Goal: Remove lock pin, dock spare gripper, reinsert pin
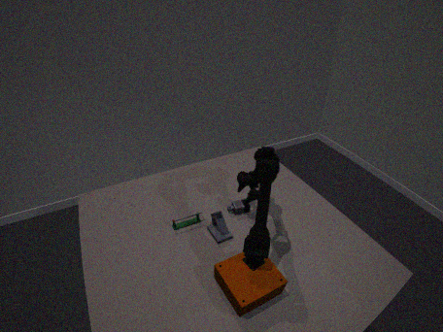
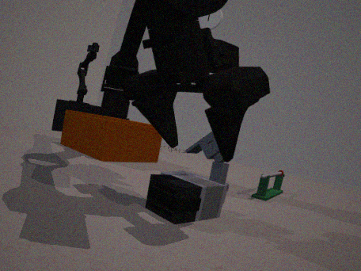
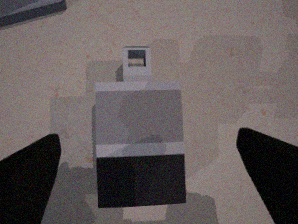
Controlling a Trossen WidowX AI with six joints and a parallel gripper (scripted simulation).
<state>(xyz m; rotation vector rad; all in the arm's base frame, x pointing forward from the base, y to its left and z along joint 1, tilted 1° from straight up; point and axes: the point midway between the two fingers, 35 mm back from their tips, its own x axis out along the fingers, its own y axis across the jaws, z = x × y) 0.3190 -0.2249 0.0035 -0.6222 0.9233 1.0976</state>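
The spare gripper is 60 mm below my gripper tip and 10 mm to the left of it. From my gripper tip the other things lie so: grey mount (180 mm to the left, 50 mm behind, 30 mm below); then green cradle (280 mm to the left, 70 mm ahead, 60 mm below).
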